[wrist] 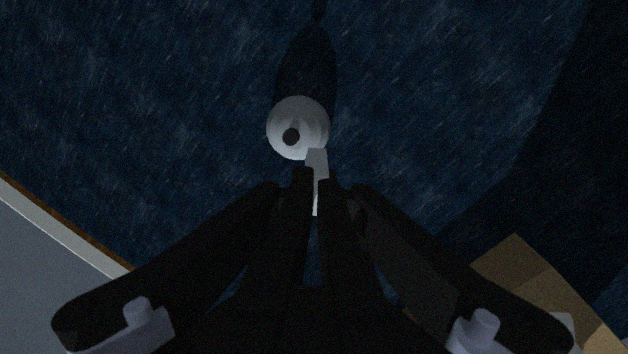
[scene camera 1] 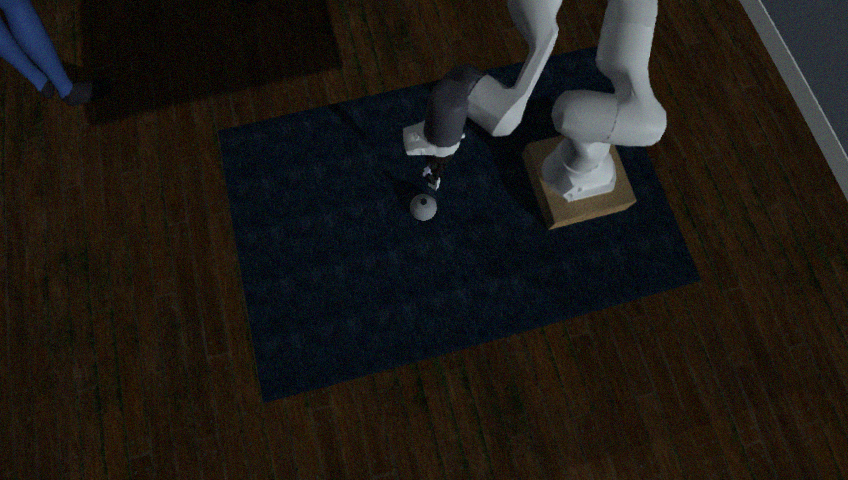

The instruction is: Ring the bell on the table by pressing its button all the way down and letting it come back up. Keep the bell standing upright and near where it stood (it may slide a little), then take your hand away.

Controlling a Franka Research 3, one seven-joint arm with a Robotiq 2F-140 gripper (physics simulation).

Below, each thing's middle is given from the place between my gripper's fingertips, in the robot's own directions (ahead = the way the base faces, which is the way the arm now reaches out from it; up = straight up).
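Here is the bell (wrist: pixel 307 116), and my hand is 20 mm to the right of it, 30 mm short of it and 90 mm above it.
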